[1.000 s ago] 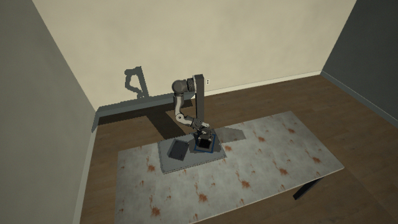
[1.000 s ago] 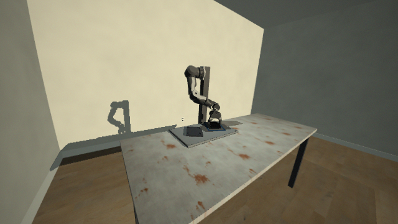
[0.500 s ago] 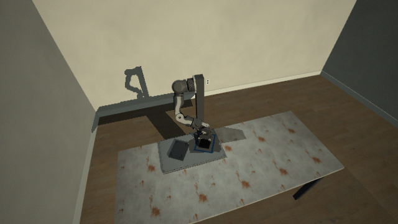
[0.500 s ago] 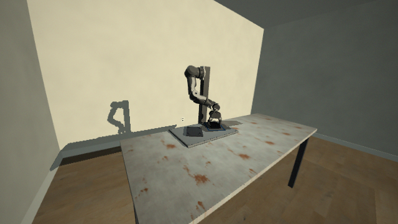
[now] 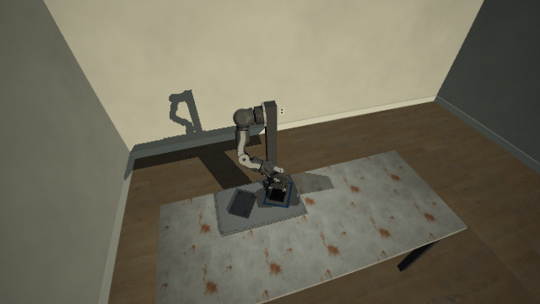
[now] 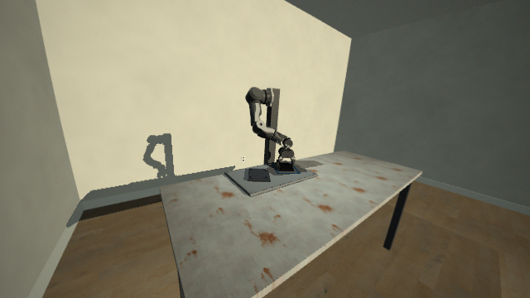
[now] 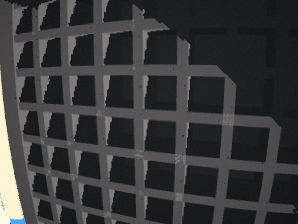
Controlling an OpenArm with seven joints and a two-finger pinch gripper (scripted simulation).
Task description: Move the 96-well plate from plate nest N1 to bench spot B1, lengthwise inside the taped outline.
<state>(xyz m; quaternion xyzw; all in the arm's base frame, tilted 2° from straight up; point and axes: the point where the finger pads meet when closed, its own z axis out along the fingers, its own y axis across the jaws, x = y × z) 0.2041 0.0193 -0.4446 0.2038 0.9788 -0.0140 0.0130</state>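
My hand is right at the dark 96-well plate. From my hand the other things lie so: dark plate nest 220 mm to the right, 30 mm ahead, 10 mm below; small white label 140 mm to the right, 10 mm behind.
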